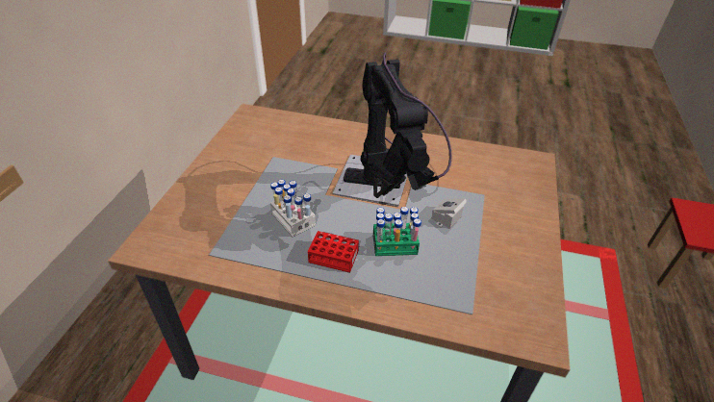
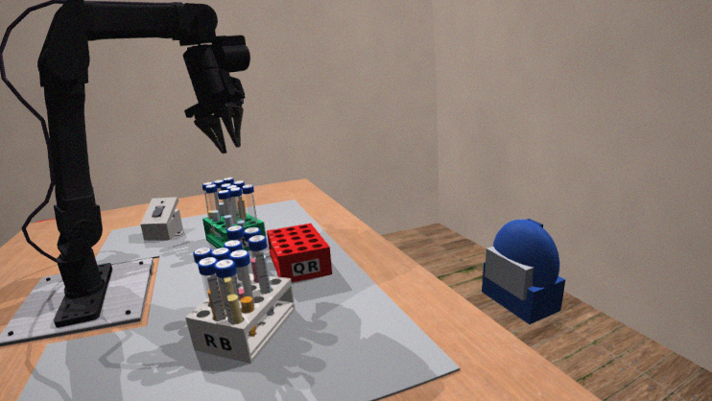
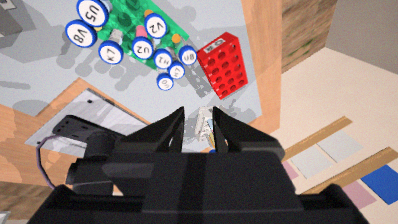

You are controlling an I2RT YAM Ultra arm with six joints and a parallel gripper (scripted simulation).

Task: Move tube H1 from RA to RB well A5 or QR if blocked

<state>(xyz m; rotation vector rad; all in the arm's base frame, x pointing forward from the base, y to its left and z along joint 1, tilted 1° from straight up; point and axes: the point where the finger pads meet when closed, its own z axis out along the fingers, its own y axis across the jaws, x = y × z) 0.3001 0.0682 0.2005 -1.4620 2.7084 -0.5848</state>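
Now: hand 14 cm above the clear tube, 7 cm to the right of it and 4 cm past it. Also, from my hand: red rack QR: 18 cm below, 12 cm to the right, 7 cm ahead; grey done button box: 20 cm to the left, 17 cm behind, 16 cm below; white rack RB: 28 cm to the right, 18 cm below, 5 cm behind.
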